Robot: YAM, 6 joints.
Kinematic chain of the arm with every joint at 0, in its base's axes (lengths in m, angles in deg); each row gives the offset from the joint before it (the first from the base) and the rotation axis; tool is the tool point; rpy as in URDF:
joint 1: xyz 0 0 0.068 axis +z
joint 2: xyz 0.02 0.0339 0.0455 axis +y
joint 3: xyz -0.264 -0.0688 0 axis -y
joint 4: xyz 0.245 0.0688 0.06 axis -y
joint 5: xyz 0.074 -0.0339 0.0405 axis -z
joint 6: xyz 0.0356 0 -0.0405 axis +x
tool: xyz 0 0 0 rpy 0 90 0
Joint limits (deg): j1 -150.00..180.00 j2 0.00..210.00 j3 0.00..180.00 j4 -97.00..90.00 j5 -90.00..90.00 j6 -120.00..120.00
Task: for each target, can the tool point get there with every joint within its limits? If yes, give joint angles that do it. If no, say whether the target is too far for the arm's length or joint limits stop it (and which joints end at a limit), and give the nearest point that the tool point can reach.
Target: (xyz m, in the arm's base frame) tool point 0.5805 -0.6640 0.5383
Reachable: no: too far | nearest point 0.3826 -0.4377 0.3902 | short by 0.335 m
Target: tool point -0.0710 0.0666 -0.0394
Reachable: yes | joints 155.19 145.97 24.48 -17.54 59.39 -85.60
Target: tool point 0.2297 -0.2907 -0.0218
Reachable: yes | joints -52.47 152.50 95.77 -71.96 -8.16 -70.17
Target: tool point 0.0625 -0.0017 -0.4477
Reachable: no: joint limits stop it (at a limit: joint 2) | nearest point 0.1046 -0.0028 -0.3505 | short by 0.106 m
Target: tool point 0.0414 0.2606 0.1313
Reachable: yes | joints 85.40 88.23 35.41 -4.73 34.89 -4.30
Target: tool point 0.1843 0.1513 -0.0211
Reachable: yes | joints 39.39 144.63 63.72 -68.96 0.08 -10.51
